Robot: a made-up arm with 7 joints.
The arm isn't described. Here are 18 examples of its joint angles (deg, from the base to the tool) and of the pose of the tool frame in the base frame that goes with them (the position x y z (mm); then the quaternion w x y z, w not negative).
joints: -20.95 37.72 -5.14 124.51 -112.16 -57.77 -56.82
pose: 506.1 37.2 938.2 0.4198 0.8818 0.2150 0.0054
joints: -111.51 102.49 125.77 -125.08 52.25 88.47 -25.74
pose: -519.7 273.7 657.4 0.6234 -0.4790 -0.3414 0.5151
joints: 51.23 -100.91 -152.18 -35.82 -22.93 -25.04 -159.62
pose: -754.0 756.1 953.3 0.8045 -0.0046 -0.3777 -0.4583
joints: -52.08 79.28 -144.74 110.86 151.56 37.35 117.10
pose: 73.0 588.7 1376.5 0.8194 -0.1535 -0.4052 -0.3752
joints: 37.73 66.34 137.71 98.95 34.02 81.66 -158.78
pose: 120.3 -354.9 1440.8 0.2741 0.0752 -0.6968 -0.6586
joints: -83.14 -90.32 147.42 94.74 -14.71 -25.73 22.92
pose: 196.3 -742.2 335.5 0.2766 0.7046 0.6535 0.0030
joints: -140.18 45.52 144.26 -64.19 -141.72 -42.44 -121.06
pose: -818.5 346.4 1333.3 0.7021 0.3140 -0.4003 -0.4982
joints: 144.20 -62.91 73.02 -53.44 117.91 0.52 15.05
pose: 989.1 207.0 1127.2 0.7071 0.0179 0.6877 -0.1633
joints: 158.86 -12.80 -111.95 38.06 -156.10 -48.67 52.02
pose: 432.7 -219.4 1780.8 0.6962 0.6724 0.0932 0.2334
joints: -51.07 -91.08 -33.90 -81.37 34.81 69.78 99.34
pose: -236.8 -868.6 523.7 0.7372 0.6640 -0.1060 0.0661
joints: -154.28 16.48 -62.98 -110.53 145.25 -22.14 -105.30
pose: 311.4 299.3 1409.5 0.1937 0.4975 0.4233 0.7320
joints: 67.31 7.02 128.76 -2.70 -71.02 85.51 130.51
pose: -68.0 -234.6 1881.0 0.4771 0.0881 -0.6917 0.5349
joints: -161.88 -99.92 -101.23 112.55 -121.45 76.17 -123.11
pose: 339.8 -549.3 489.8 0.0764 0.7626 -0.6252 0.1475
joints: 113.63 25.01 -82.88 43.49 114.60 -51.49 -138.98
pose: 152.3 -444.7 1789.8 0.8300 0.0542 0.5120 0.2147
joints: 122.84 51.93 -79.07 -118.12 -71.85 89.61 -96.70
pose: -469.7 -34.2 1338.8 0.9392 -0.1136 0.1573 0.2834
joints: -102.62 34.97 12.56 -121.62 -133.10 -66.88 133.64
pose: 26.3 -94.7 1516.7 0.4004 0.3700 -0.0255 0.8379
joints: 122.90 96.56 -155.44 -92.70 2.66 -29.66 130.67
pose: -431.4 -342.4 319.1 0.3909 -0.9192 -0.0372 -0.0285
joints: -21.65 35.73 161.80 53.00 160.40 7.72 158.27
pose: 326.9 -65.3 1912.9 0.6143 0.1011 0.0648 -0.7799
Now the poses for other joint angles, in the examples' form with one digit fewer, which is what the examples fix.
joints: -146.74 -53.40 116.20 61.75 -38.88 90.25 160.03
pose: 793 -39 1134 0.633 -0.737 0.015 0.237
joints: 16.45 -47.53 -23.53 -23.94 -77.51 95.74 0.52
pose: -840 296 1371 0.658 -0.727 0.188 0.052
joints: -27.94 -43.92 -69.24 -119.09 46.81 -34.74 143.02
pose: -126 -517 943 0.183 0.723 0.666 0.004
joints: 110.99 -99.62 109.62 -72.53 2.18 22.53 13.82
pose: 728 622 811 0.593 0.183 0.633 0.463
